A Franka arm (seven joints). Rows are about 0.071 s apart.
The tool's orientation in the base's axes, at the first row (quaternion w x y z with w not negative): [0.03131 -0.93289 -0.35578 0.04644]
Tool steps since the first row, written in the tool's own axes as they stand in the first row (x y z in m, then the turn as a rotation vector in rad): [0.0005 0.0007 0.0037 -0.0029 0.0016 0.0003]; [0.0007 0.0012 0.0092 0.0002 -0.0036 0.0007]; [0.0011 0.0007 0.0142 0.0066 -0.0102 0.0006]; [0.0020 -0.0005 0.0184 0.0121 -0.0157 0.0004]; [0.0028 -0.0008 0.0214 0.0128 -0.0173 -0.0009]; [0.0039 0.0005 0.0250 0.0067 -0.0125 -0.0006]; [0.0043 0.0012 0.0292 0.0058 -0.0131 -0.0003]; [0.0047 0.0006 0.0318 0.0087 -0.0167 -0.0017]
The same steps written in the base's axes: [0.0004 -0.0001 -0.0038 -0.0011 -0.0031 -0.0003]; [0.0003 -0.0002 -0.0093 -0.0023 0.0028 -0.0004]; [-0.0003 0.0006 -0.0142 -0.0019 0.0120 -0.0001]; [-0.0008 0.0022 -0.0184 -0.0014 0.0198 0.0003]; [-0.0008 0.0030 -0.0214 -0.0018 0.0214 0.0017]; [0.0005 0.0029 -0.0251 -0.0032 0.0138 0.0013]; [0.0008 0.0027 -0.0294 -0.0043 0.0136 0.0011]; [0.0004 0.0035 -0.0320 -0.0044 0.0182 0.0027]
